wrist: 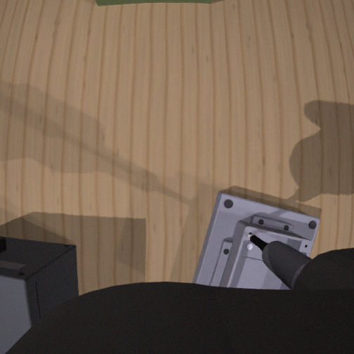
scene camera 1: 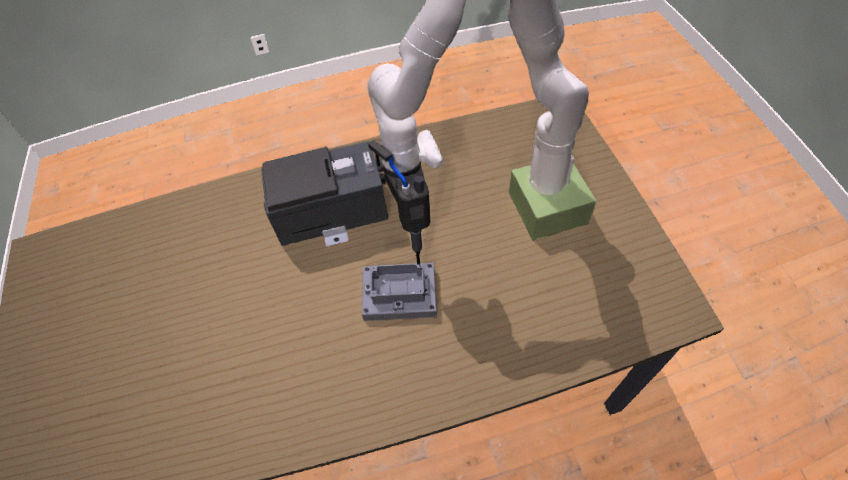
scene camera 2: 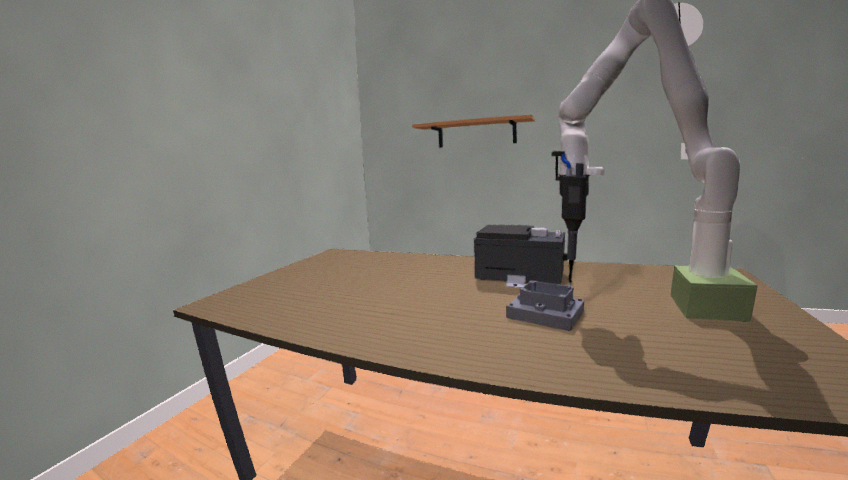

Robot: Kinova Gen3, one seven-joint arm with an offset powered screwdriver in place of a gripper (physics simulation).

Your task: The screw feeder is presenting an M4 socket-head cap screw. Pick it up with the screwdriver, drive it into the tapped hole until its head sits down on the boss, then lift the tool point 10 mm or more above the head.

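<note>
My screwdriver (scene camera 1: 417,259) (scene camera 2: 570,276) (wrist: 253,238) points straight down. The tip of its thin black bit is at or slightly above the back right corner of the grey housing (scene camera 1: 380,311) (scene camera 2: 556,318) (wrist: 212,245), as seen in scene camera 1. A tiny pale spot shows right at the bit tip in the wrist view, over the corner boss; it is too small to tell whether a screw is on the bit or in the hole. The black screw feeder (scene camera 1: 333,214) (scene camera 2: 517,258) (wrist: 55,285) stands behind and left of the housing. No screw can be made out on its pale outlet (scene camera 1: 343,236) (scene camera 2: 515,278).
A green block (scene camera 1: 562,217) (scene camera 2: 714,300) (wrist: 150,1) under the arm's base stands to the right of the housing. The feeder is close beside the screwdriver's body. The housing has raised inner walls and side lugs. A wooden shelf (scene camera 2: 474,121) is on the back wall.
</note>
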